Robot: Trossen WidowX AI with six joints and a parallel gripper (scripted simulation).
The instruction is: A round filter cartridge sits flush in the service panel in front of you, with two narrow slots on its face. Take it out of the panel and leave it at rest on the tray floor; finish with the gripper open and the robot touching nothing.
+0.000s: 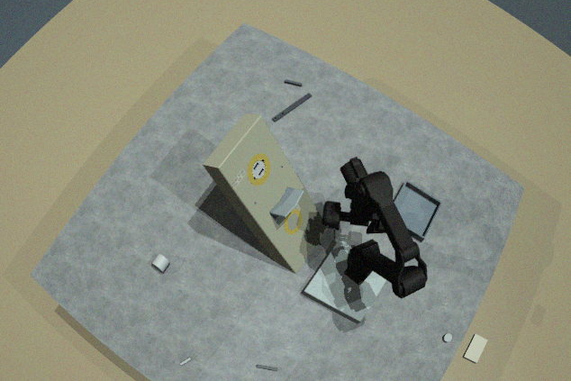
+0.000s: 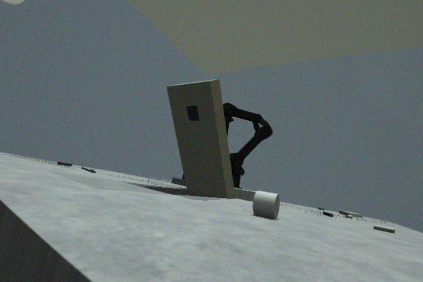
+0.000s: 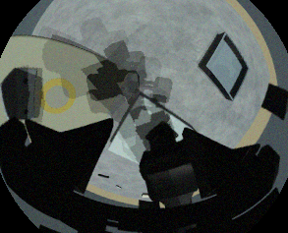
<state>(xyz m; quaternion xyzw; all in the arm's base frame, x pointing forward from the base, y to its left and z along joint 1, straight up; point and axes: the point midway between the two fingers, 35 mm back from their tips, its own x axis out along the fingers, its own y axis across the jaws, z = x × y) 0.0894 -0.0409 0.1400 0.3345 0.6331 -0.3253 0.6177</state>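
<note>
Now: the round filter cartridge 27 cm ahead of my gripper tip, 13 cm above it and 10 cm to the left of it. Round my gripper tip: grey tray: 25 cm to the right, 13 cm below, 10 cm behind.
</note>
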